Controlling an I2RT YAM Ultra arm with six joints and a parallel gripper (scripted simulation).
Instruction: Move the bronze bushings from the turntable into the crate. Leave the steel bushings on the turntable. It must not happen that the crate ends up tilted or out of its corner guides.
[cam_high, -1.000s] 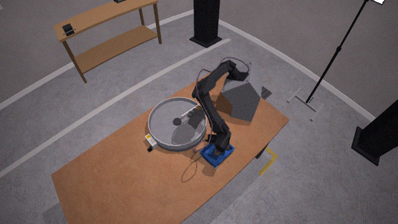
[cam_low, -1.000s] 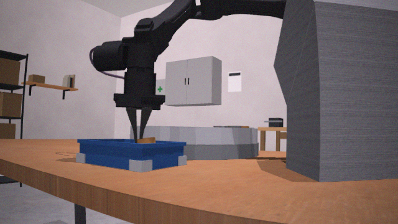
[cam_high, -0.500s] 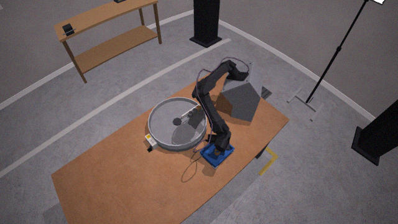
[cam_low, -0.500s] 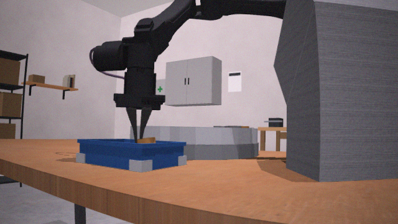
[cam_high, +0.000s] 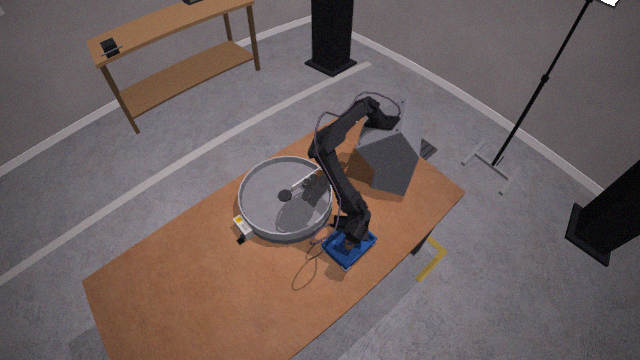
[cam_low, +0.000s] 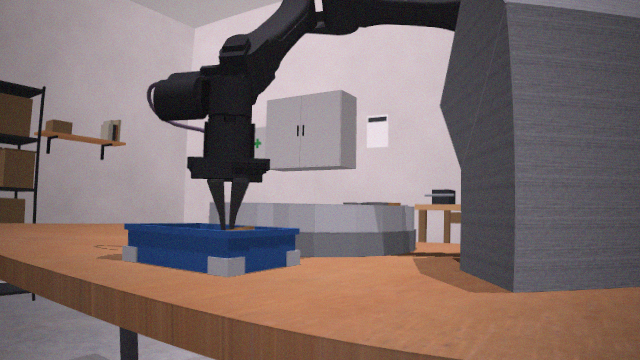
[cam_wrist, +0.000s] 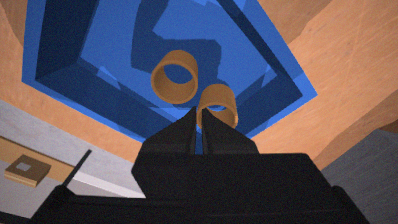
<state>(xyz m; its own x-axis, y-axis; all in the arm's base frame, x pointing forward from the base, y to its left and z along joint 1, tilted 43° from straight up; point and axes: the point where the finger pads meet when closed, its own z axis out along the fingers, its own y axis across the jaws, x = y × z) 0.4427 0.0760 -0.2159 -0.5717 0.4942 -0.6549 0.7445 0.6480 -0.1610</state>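
Now: the blue crate 4 cm ahead of my hand, 1 cm to the right of it and 2 cm below it. Also, from my hand: grey turntable 6 cm ahead, 37 cm to the right, 1 cm above.
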